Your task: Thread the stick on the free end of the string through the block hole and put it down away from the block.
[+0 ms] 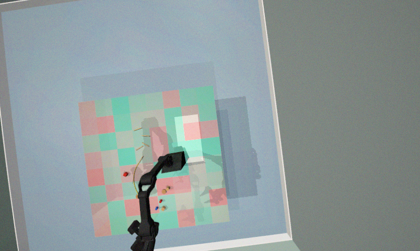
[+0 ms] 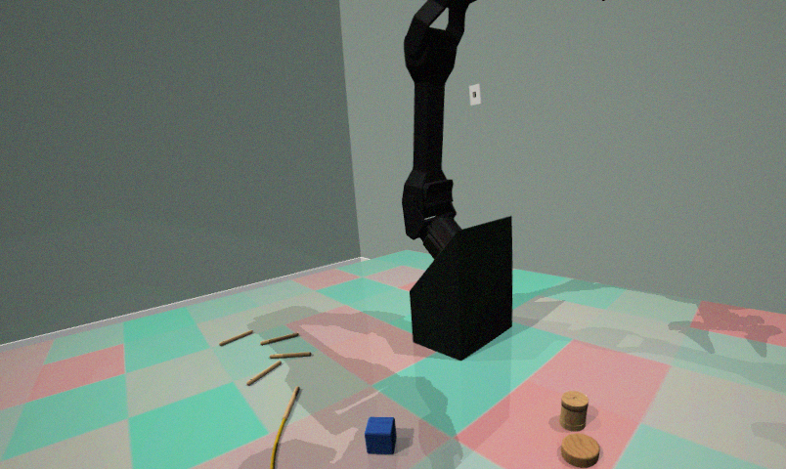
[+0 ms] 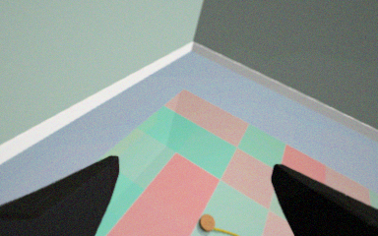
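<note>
Now: gripper tip 11 cm short of the blue block, 24 cm to the left of it and 44 cm above it. From my gripper tip the other things lie so: round wooden button (21 cm ahead, 4 cm to the right, 45 cm below); wooden cylinder (8 cm behind, 11 cm to the right, 44 cm below); red object (1 cm behind, 1 cm to the left, 44 cm below).
</note>
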